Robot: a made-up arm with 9 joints.
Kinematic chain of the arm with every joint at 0, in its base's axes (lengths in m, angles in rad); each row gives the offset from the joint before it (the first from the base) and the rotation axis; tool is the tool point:
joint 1: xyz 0 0 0.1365 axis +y
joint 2: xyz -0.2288 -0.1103 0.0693 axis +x
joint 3: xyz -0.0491 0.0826 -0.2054 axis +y
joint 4: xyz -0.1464 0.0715 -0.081 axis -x
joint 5: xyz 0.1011 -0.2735 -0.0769 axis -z
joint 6: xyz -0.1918 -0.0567 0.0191 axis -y
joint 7: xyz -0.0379 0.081 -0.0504 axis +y
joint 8: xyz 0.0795 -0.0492 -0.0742 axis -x
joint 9: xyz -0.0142 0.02 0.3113 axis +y
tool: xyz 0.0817 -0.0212 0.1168
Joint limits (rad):
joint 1: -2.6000..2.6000
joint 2: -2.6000..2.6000
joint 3: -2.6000..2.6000
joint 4: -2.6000..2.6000
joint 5: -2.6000..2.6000
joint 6: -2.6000..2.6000
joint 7: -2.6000..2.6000
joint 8: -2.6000..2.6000
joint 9: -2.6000..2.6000
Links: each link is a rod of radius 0.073 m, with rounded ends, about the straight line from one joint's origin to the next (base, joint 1, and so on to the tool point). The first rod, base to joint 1, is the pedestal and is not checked.
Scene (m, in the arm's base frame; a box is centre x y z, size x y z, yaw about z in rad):
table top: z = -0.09
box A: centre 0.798 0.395 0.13 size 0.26 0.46 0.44 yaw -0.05
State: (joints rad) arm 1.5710 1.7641 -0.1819 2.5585 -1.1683 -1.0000 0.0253 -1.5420 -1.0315
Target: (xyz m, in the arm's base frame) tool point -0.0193 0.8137 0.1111
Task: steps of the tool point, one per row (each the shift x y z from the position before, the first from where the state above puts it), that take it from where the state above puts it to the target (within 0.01 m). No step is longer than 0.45 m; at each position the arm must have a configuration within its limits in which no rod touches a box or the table.
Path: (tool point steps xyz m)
1: 0.1096 0.2165 0.1263
2: 0.0023 0.2704 0.1267
3: -0.1202 0.2755 0.0822
4: -0.2158 0.2228 0.0004
5: -0.1700 0.2275 -0.2947
6: -0.3540 0.0817 -0.1567

